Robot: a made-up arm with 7 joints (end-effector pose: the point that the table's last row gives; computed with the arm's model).
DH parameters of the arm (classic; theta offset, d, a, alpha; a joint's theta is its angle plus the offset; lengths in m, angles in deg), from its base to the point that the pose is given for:
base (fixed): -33.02 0 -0.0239 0
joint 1: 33.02 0.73 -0.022 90
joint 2: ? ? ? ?
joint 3: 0 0.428 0.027 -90
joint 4: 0 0.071 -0.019 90
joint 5: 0 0.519 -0.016 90
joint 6: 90 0.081 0.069 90
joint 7: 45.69 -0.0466 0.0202 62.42
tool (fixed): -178.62 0.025 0 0
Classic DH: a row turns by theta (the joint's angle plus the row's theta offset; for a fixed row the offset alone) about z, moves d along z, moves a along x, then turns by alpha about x.
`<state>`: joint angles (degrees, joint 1 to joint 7).
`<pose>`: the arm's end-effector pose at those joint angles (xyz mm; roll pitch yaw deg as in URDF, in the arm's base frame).
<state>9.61 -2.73 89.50 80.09 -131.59 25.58 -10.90</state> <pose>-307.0 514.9 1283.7 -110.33 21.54 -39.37</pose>
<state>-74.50 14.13 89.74 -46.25 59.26 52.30 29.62</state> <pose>-483.7 60.6 1529.8 -52.40 52.16 145.07</pose>
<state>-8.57 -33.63 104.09 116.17 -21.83 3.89 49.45</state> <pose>41.5 544.2 1039.6 129.39 -11.53 -171.46</pose>
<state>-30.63 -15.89 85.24 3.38 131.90 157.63 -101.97</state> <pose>81.8 -25.4 1602.3 16.76 -40.86 103.19</pose>
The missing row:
joint 2: 0 0.067 -0.021 -90
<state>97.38 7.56 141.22 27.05 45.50 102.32 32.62</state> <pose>-106.7 -282.3 1554.4 -43.80 -14.80 -2.51</pose>
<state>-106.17 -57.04 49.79 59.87 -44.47 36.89 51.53</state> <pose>51.9 -850.1 1015.9 91.75 -0.91 20.34</pose>
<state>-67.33 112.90 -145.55 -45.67 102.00 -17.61 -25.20</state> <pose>-309.2 952.2 684.7 -7.25 11.44 -63.63</pose>
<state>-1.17 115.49 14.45 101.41 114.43 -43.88 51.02</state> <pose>-486.7 235.6 1109.3 88.94 3.10 -166.06</pose>
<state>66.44 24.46 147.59 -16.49 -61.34 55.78 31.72</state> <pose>170.3 -356.4 1614.1 -39.71 15.98 -126.95</pose>
